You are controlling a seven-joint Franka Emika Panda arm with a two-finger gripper.
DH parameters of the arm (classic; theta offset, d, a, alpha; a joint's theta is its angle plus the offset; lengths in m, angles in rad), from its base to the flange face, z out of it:
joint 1: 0 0.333 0 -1.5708
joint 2: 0 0 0 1.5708
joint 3: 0 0.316 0.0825 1.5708
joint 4: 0 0 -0.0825 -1.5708
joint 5: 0 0.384 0 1.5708
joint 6: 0 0 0.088 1.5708
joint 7: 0 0.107 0 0
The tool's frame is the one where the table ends.
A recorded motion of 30 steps. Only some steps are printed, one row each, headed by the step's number.
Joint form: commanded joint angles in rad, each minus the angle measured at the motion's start. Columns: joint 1, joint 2, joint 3, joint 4, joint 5, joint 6, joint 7.
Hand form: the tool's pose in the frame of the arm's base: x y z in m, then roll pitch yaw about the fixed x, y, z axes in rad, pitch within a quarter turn. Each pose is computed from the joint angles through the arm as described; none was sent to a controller.
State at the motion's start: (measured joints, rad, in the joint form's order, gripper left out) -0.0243 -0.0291 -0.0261 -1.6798 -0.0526 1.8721 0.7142
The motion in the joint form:
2: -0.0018 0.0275 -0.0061 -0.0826 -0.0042 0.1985 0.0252
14: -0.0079 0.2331 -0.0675 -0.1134 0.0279 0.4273 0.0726
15: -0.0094 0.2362 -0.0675 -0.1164 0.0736 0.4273 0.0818
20: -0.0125 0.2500 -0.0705 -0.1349 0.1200 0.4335 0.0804
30: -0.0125 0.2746 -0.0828 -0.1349 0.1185 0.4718 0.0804
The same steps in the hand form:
2: 0.5899 -0.0374 0.5826 -2.9711 -0.2653 -0.8011
14: 0.6396 -0.0776 0.4666 -2.9533 -0.2420 -0.9171
15: 0.6395 -0.0776 0.4631 -2.9263 -0.2063 -0.9524
20: 0.6382 -0.0803 0.4458 -2.9188 -0.1600 -0.9791
30: 0.6428 -0.0885 0.4346 -2.9133 -0.1751 -0.9926

